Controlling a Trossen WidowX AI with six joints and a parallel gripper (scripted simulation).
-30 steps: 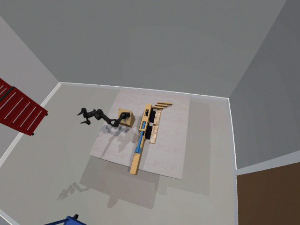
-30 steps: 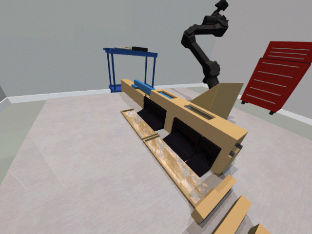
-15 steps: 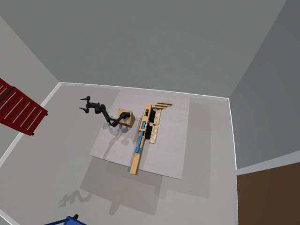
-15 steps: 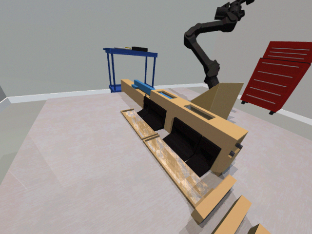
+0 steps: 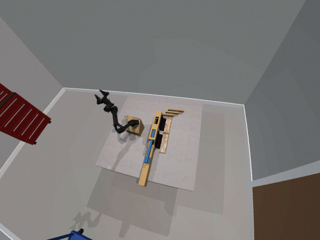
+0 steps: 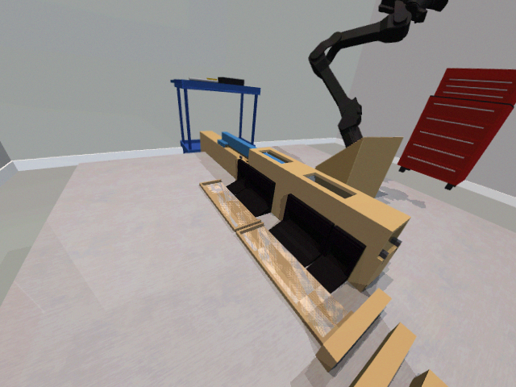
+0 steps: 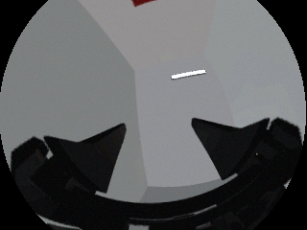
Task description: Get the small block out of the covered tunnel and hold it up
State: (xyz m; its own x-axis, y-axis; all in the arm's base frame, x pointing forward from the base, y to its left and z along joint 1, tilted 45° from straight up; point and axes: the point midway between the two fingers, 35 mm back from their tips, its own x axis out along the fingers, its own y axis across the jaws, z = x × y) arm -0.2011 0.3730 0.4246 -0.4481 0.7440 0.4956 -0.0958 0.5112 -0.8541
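The tan covered tunnel lies 70 cm below my gripper tip, 56 cm ahead of it and 18 cm to the right of it.
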